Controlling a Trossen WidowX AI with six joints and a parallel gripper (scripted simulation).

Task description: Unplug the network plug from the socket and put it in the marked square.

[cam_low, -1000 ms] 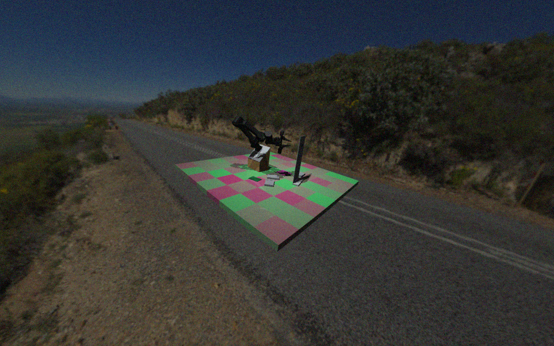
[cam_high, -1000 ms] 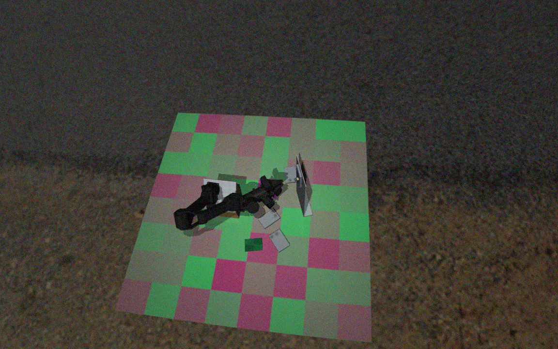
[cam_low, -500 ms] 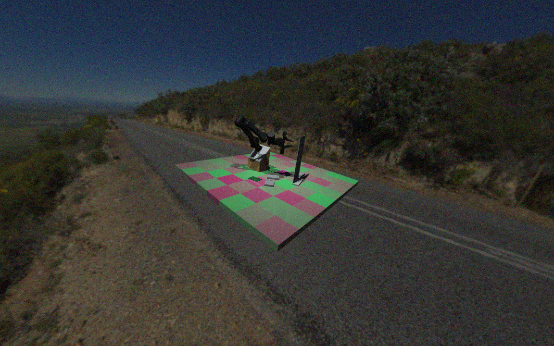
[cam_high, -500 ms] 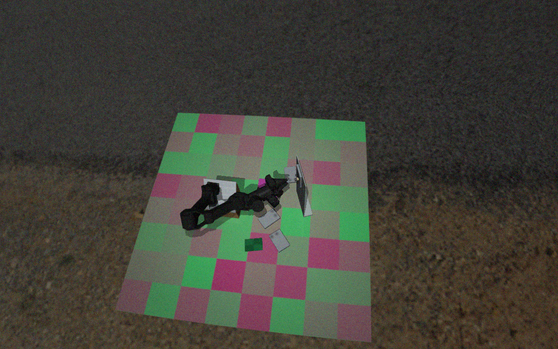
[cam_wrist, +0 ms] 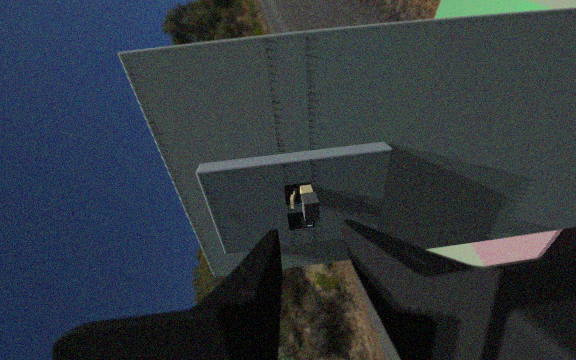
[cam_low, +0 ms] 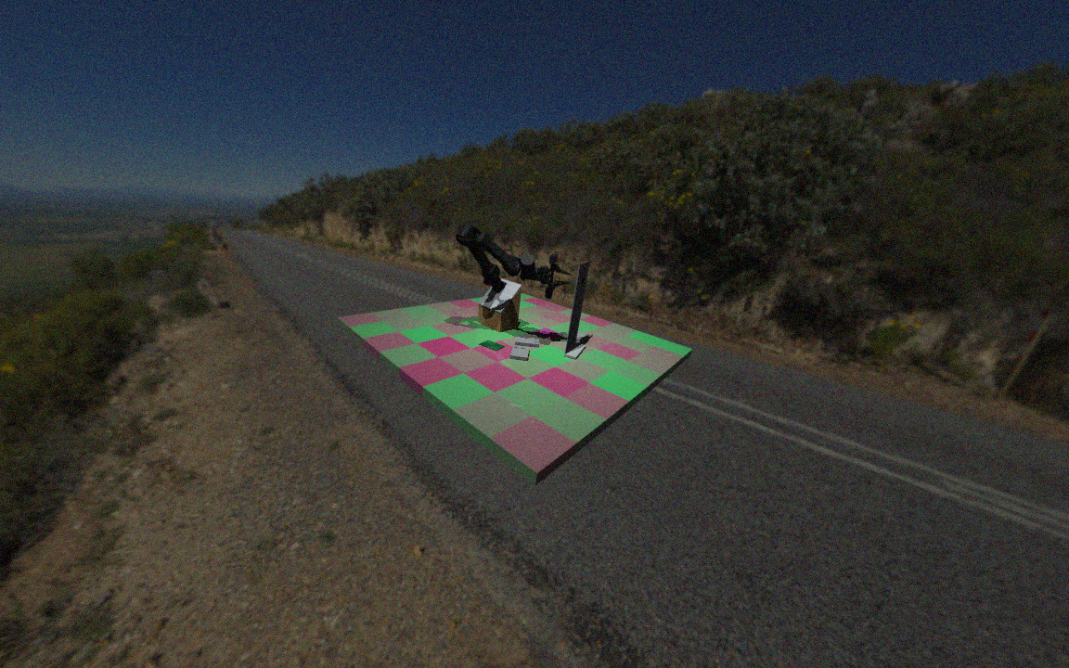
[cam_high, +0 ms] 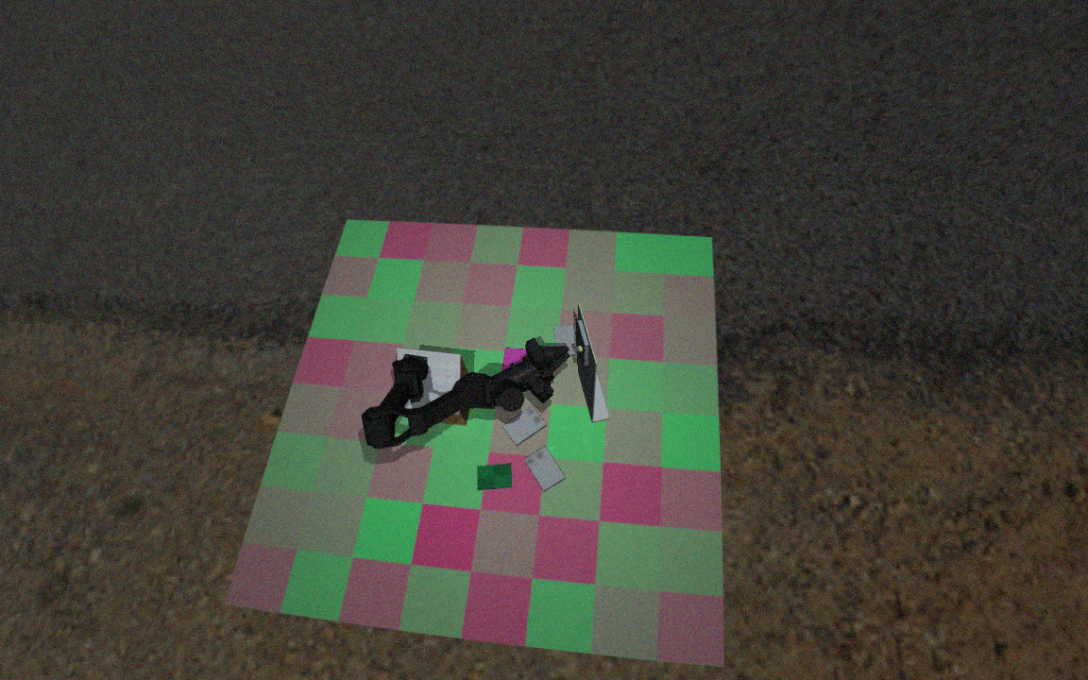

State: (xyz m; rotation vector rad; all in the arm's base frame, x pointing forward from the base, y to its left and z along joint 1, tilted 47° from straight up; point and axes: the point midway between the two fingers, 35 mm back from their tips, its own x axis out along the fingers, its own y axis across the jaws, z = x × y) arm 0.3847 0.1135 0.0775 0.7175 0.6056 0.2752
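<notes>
The upright grey panel is 5 cm ahead of my gripper tip, 3 cm to the left of it and 13 cm below it. Also, from my gripper tip: dark green flat piece: 18 cm behind, 26 cm to the right, 32 cm below.
</notes>
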